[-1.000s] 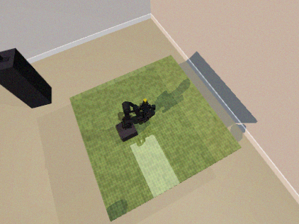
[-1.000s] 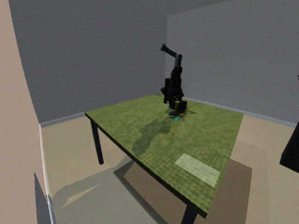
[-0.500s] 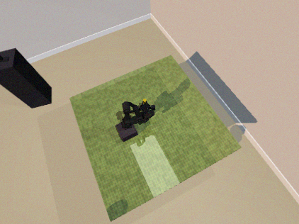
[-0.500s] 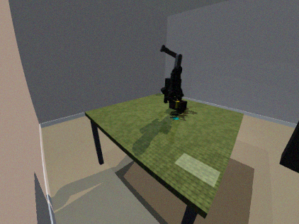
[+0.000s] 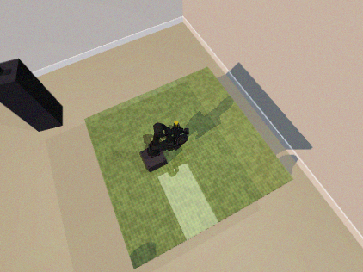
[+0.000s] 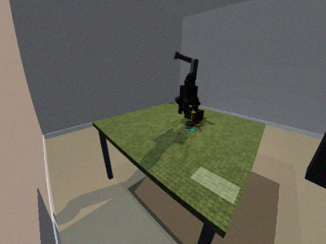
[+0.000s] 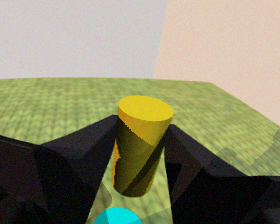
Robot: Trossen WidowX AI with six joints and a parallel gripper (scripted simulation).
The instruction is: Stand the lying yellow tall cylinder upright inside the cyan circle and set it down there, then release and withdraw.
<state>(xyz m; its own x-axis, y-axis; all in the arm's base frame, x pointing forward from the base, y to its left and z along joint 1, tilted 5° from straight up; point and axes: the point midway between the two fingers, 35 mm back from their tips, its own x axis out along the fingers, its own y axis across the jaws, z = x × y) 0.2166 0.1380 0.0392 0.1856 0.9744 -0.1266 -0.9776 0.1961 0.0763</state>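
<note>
My gripper tip is 15 cm above the cyan circle. Round my gripper tip: yellow tall cylinder (2 cm below).
</note>
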